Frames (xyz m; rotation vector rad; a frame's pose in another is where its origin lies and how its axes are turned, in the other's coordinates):
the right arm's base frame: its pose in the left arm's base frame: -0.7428 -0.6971 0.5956 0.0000 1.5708 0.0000
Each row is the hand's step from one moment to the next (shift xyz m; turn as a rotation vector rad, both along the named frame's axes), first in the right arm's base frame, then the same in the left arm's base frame.
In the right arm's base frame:
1: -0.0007 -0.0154 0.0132 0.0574 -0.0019 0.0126
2: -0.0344 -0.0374 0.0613 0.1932 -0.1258 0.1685
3: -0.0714 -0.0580 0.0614 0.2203 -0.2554 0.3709
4: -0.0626 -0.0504 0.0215 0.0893 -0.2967 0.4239
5: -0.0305 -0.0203 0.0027 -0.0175 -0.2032 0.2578
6: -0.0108 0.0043 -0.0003 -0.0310 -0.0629 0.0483
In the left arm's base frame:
1: 0.0132 -0.0154 0.0007 0.0126 -0.0019 -0.0574
2: 0.0613 -0.0374 0.0344 0.1685 -0.1258 -0.1932
3: 0.0614 -0.0580 0.0714 0.3709 -0.2554 -0.2203
4: 0.0215 -0.0504 0.0626 0.4239 -0.2967 -0.0893
5: 0.0027 -0.0203 0.0305 0.2578 -0.2032 0.0175
6: -0.0003 0.0043 0.0108 0.0483 -0.0629 0.0310

